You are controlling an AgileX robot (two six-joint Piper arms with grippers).
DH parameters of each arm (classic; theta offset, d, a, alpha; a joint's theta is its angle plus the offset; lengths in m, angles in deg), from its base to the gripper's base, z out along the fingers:
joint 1: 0 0.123 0 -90
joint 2: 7.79 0 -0.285 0
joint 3: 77.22 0 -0.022 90
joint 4: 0 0.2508 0 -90
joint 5: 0 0 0.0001 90
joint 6: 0 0.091 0 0
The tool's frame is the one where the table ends.
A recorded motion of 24 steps. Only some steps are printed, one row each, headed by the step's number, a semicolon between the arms.
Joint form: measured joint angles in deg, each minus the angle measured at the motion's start. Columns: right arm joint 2, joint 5, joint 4, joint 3, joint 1, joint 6; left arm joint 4, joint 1, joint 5, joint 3, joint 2, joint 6.
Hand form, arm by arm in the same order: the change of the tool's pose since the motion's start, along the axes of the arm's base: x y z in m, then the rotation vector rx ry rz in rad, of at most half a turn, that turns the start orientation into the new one. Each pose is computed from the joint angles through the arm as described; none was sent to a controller.
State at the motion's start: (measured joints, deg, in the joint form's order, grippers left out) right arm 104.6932 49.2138 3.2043 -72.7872 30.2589 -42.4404; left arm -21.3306 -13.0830 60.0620 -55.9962 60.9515 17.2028
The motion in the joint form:
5: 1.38 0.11 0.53 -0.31 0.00 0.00; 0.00 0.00 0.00 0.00 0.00 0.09
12: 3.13 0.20 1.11 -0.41 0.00 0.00; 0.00 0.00 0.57 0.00 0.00 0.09
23: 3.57 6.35 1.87 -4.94 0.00 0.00; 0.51 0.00 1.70 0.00 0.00 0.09
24: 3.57 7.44 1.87 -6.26 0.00 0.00; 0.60 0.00 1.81 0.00 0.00 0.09
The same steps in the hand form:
5: 0.0020 0.0019 -0.0074 -0.0032 0.0219 -0.0042; 0.0000 0.0000 0.0000 0.0007 -0.0007 -0.0013
12: 0.0037 0.0037 -0.0182 -0.0108 0.0527 -0.0090; -0.0008 0.0000 -0.0004 0.0027 0.0084 -0.0049
23: 0.0078 0.0078 -0.0031 -0.0153 0.0913 -0.0072; -0.0023 0.0007 -0.0015 0.0156 0.0243 -0.0119
24: 0.0098 0.0090 0.0024 -0.0127 0.0882 -0.0056; -0.0024 0.0008 -0.0016 0.0175 0.0257 -0.0126

